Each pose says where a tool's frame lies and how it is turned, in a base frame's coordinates. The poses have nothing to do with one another.
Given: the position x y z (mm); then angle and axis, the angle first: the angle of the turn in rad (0 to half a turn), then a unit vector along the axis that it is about.
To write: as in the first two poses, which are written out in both.
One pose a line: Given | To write
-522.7, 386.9, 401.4, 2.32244, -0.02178, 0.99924, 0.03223 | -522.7, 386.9, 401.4; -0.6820, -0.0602, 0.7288; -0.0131, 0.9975, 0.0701; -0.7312, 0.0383, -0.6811
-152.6, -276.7, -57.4, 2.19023, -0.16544, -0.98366, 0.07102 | -152.6, -276.7, -57.4; -0.5373, 0.1994, -0.8195; 0.3150, 0.9488, 0.0243; 0.7823, -0.2451, -0.5726
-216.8, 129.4, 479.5, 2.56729, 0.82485, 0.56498, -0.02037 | -216.8, 129.4, 479.5; 0.4120, 0.8684, 0.2760; 0.8462, -0.2524, -0.4693; -0.3378, 0.4269, -0.8388
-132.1, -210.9, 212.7, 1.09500, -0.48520, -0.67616, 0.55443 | -132.1, -210.9, 212.7; 0.5856, -0.3150, -0.7468; 0.6706, 0.7058, 0.2281; 0.4553, -0.6345, 0.6246
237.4, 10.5, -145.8, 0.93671, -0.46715, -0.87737, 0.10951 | 237.4, 10.5, -145.8; 0.6814, 0.0788, -0.7277; 0.2553, 0.9062, 0.3372; 0.6860, -0.4155, 0.5973
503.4, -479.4, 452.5, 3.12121, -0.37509, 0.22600, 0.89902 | 503.4, -479.4, 452.5; -0.7184, -0.1878, -0.6697; -0.1512, -0.8977, 0.4140; -0.6790, 0.3987, 0.6165
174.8, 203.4, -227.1, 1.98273, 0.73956, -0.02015, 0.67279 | 174.8, 203.4, -227.1; 0.3656, -0.6374, 0.6783; 0.5956, -0.3998, -0.6967; 0.7152, 0.6587, 0.2335
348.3, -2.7, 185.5, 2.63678, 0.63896, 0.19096, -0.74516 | 348.3, -2.7, 185.5; -0.1097, 0.5892, -0.8005; -0.1316, -0.8069, -0.5759; -0.9852, 0.0422, 0.1660
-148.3, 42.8, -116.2, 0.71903, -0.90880, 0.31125, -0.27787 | -148.3, 42.8, -116.2; 0.9569, 0.1130, 0.2675; -0.2530, 0.7764, 0.5772; -0.1425, -0.6200, 0.7716
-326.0, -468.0, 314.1, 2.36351, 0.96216, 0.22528, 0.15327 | -326.0, -468.0, 314.1; 0.8729, 0.2636, 0.4106; 0.4787, -0.6254, -0.6162; 0.0944, 0.7345, -0.6720
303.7, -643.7, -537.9, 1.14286, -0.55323, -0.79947, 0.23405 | 303.7, -643.7, -537.9; 0.5940, 0.0458, -0.8031; 0.4717, 0.7889, 0.3939; 0.6516, -0.6128, 0.4470
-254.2, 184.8, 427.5, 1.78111, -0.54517, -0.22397, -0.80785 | -254.2, 184.8, 427.5; 0.1505, 0.9376, 0.3133; -0.6425, -0.1481, 0.7519; 0.7514, -0.3145, 0.5801
